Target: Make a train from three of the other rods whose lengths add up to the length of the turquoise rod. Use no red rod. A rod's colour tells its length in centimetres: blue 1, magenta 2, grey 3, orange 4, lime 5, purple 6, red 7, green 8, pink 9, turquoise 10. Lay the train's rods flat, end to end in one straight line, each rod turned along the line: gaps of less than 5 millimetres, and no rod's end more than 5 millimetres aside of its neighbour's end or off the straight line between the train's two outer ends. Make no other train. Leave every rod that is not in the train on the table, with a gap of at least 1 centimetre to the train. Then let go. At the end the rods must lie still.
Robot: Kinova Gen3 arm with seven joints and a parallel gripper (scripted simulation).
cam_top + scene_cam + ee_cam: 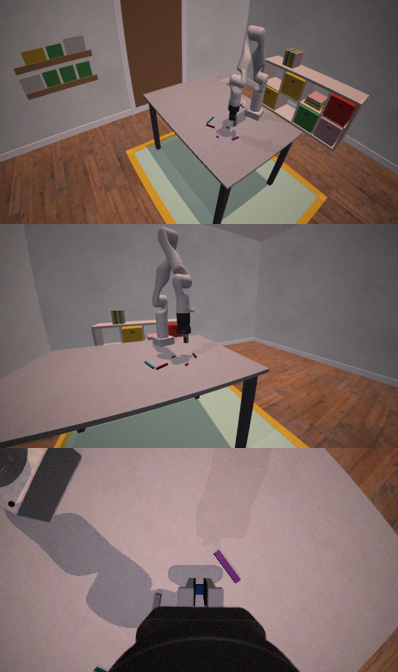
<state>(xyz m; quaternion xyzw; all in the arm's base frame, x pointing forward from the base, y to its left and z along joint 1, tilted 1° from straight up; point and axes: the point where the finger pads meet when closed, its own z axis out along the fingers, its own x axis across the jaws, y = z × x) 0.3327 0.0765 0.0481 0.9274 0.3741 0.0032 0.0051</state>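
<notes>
Right now my hand is 10 cm above the purple rod, 5 cm to the right of it and 2 cm short of it. From my hand the other things lie so: grey rod (10 cm below, 8 cm to the right, 2 cm behind); blue rod (1 cm below); magenta rod (12 cm ahead, 10 cm below, 4 cm to the right).
</notes>
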